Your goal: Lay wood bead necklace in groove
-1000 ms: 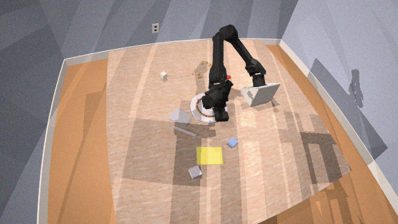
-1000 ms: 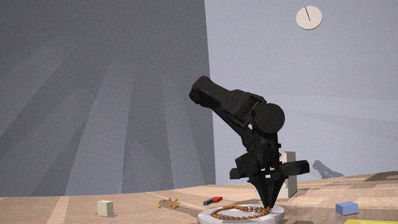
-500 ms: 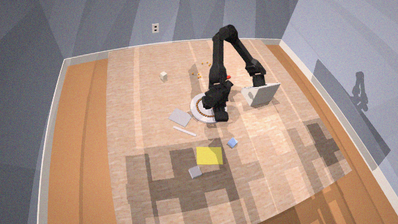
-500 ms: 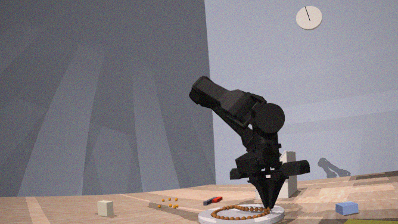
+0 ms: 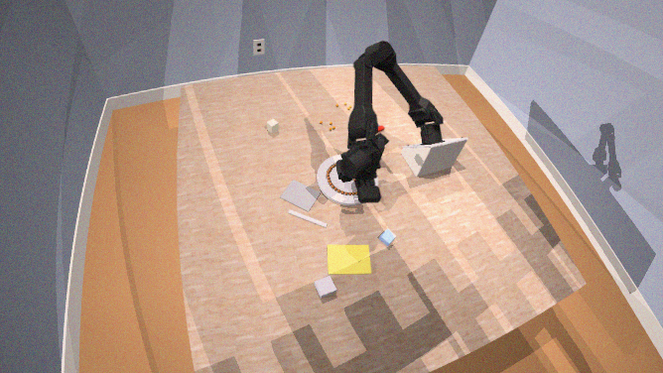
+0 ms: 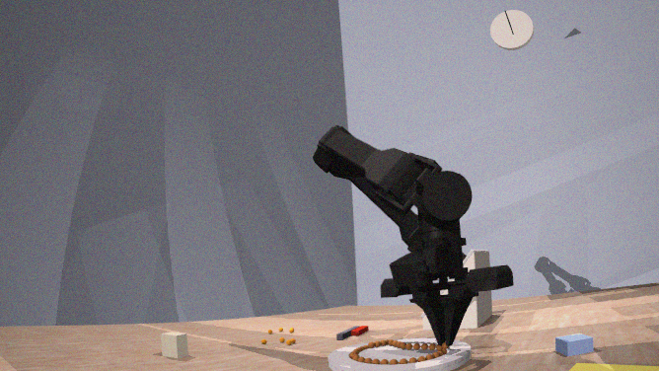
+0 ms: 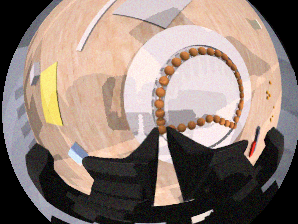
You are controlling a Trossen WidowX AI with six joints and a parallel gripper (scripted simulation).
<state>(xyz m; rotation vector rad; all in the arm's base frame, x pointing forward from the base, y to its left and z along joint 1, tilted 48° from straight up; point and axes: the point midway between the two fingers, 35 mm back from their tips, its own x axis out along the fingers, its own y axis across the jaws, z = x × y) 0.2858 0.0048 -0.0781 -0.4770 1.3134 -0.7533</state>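
The grey sheet is 17 cm ahead of my gripper tip, 4 cm to the right of it and 2 cm below it. Round my gripper tip: yellow sheet (11 cm ahead, 20 cm to the left, 2 cm below); blue block (3 cm behind, 17 cm to the left, 1 cm below); stick (18 cm ahead, 4 cm to the left, 2 cm below).
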